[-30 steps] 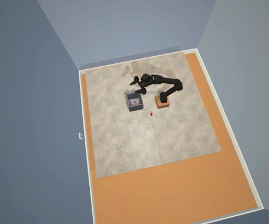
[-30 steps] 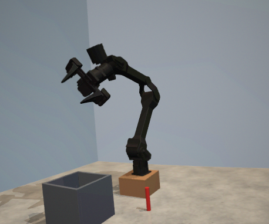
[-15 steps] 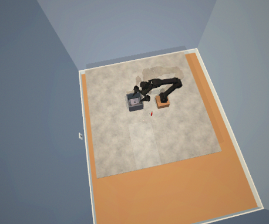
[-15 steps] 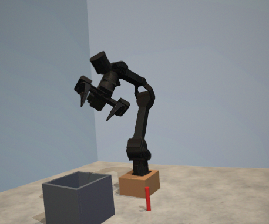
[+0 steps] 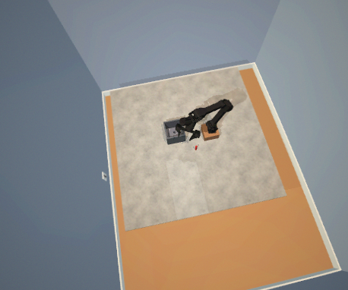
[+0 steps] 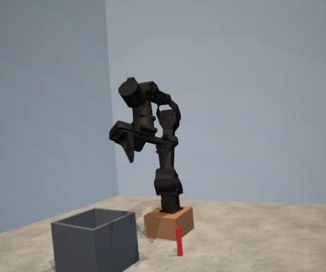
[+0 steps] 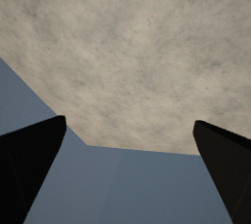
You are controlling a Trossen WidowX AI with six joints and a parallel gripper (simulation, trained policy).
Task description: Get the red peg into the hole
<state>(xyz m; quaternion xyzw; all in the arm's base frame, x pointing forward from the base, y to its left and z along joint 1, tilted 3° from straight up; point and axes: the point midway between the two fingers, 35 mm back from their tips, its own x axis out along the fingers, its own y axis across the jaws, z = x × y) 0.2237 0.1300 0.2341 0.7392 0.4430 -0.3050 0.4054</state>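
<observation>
Right now the red peg is 100 mm behind my gripper tip and 230 mm below it. Also, from my gripper tip: plate (70 mm ahead, 150 mm to the right, 230 mm below).
</observation>
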